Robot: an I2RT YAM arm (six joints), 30 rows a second.
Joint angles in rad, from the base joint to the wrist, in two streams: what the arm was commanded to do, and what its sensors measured. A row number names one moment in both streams.
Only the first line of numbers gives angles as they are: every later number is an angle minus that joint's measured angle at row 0.
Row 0, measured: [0.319, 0.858, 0.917, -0.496, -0.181, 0.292]
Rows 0 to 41, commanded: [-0.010, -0.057, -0.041, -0.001, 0.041, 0.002]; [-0.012, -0.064, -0.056, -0.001, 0.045, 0.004]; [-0.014, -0.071, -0.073, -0.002, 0.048, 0.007]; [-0.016, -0.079, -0.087, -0.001, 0.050, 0.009]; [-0.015, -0.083, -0.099, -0.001, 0.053, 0.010]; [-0.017, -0.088, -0.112, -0.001, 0.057, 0.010]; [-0.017, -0.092, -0.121, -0.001, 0.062, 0.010]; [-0.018, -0.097, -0.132, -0.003, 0.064, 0.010]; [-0.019, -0.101, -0.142, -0.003, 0.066, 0.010]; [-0.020, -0.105, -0.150, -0.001, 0.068, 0.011]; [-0.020, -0.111, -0.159, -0.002, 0.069, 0.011]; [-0.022, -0.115, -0.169, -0.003, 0.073, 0.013]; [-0.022, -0.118, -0.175, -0.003, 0.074, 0.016]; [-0.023, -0.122, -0.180, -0.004, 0.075, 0.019]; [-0.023, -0.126, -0.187, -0.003, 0.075, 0.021]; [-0.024, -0.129, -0.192, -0.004, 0.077, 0.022]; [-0.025, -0.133, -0.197, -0.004, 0.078, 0.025]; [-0.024, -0.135, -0.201, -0.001, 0.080, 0.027]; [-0.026, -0.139, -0.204, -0.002, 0.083, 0.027]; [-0.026, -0.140, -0.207, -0.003, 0.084, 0.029]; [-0.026, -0.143, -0.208, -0.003, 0.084, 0.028]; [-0.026, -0.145, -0.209, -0.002, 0.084, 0.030]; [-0.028, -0.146, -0.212, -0.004, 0.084, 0.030]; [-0.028, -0.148, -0.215, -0.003, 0.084, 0.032]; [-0.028, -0.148, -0.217, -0.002, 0.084, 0.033]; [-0.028, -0.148, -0.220, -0.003, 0.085, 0.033]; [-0.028, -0.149, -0.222, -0.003, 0.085, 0.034]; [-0.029, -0.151, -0.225, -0.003, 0.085, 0.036]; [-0.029, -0.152, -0.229, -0.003, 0.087, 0.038]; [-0.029, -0.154, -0.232, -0.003, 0.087, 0.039]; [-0.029, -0.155, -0.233, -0.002, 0.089, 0.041]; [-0.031, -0.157, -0.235, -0.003, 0.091, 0.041]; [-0.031, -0.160, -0.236, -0.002, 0.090, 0.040]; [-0.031, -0.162, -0.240, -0.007, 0.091, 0.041]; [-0.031, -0.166, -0.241, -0.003, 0.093, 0.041]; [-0.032, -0.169, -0.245, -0.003, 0.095, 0.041]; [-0.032, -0.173, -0.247, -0.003, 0.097, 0.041]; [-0.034, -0.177, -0.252, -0.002, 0.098, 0.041]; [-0.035, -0.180, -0.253, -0.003, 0.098, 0.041]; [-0.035, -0.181, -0.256, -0.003, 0.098, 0.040]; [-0.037, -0.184, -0.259, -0.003, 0.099, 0.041]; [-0.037, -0.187, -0.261, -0.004, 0.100, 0.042]
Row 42, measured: [-0.028, -0.176, -0.247, -0.002, 0.079, 0.034]
